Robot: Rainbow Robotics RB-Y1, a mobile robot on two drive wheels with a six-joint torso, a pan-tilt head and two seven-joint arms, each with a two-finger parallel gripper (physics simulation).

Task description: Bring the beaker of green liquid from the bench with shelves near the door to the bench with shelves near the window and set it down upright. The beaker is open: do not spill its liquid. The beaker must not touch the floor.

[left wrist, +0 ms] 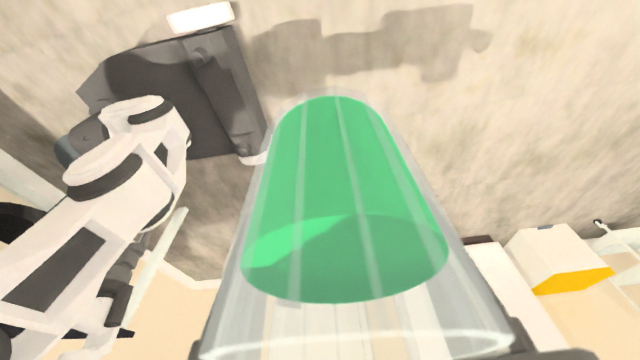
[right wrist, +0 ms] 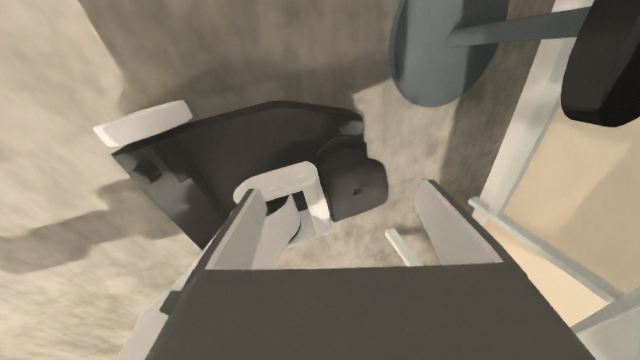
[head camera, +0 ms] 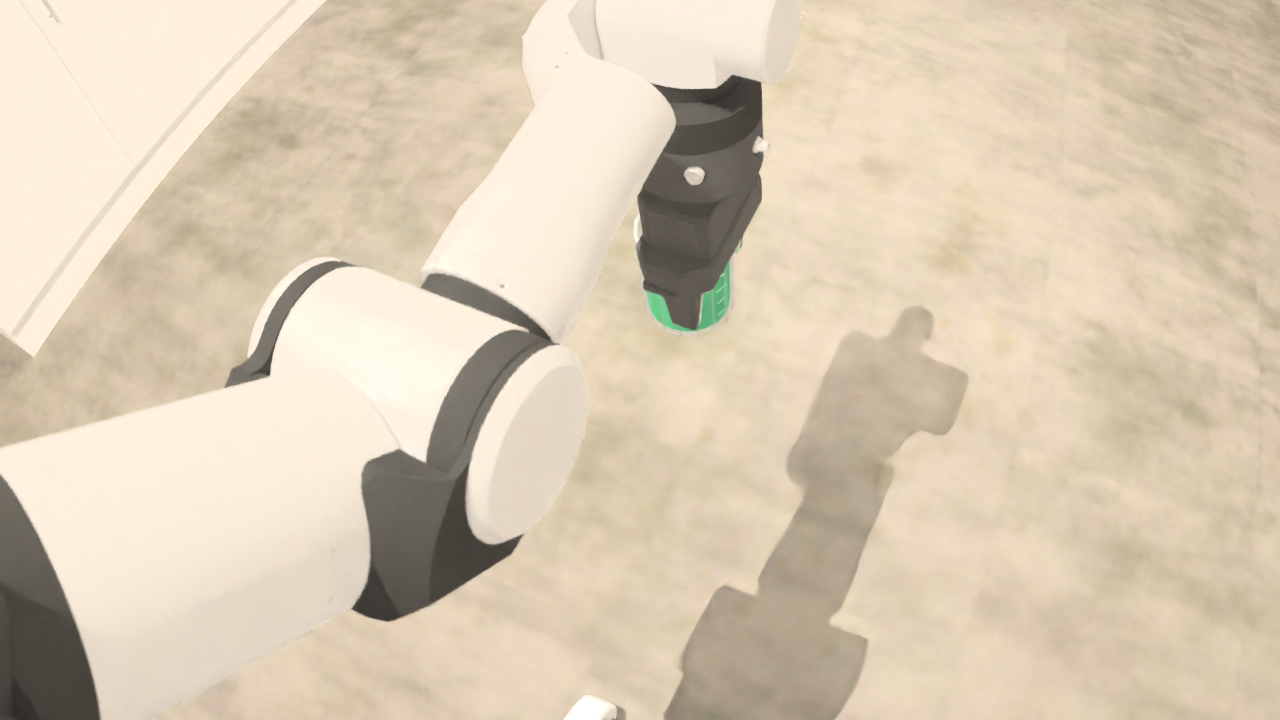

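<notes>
The beaker is clear glass with green liquid in its lower part. It looks upright, and the liquid lies well below the rim. My left gripper is shut on the beaker. It holds the beaker over the floor, with the arm's shadow on the floor to the right in the head view. The gripper hides part of the beaker there. My right gripper is open, with no object between its fingers. I cannot identify either shelved bench in these views.
A pale cabinet-like surface is at the upper left of the head view. A stool's round grey base and dark seat are near the right side. A white box with a yellow face shows at the lower right of the left wrist view.
</notes>
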